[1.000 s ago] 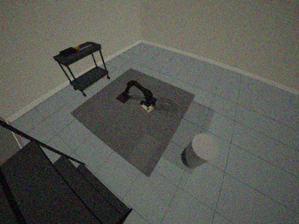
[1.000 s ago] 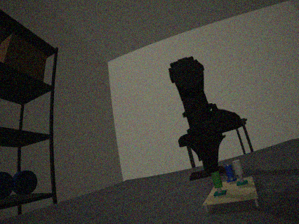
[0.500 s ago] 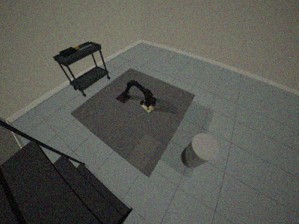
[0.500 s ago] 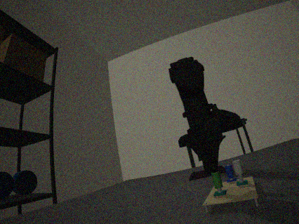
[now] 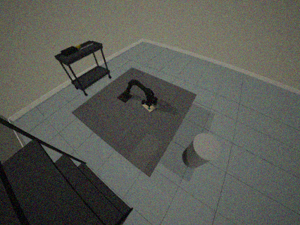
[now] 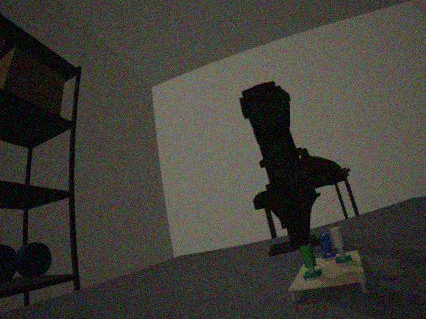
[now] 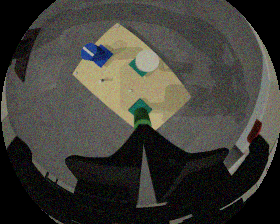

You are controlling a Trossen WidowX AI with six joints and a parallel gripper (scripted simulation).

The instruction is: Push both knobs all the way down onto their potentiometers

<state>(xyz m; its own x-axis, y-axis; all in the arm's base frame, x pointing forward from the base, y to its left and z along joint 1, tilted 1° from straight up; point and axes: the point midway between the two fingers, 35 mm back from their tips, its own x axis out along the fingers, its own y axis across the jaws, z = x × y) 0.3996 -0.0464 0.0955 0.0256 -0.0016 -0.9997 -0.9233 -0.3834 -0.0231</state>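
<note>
My gripper tip is now 2 cm above the green knob. Also, from my gripper tip: blue knob (8 cm behind, 5 cm to the left, 2 cm below).
</note>
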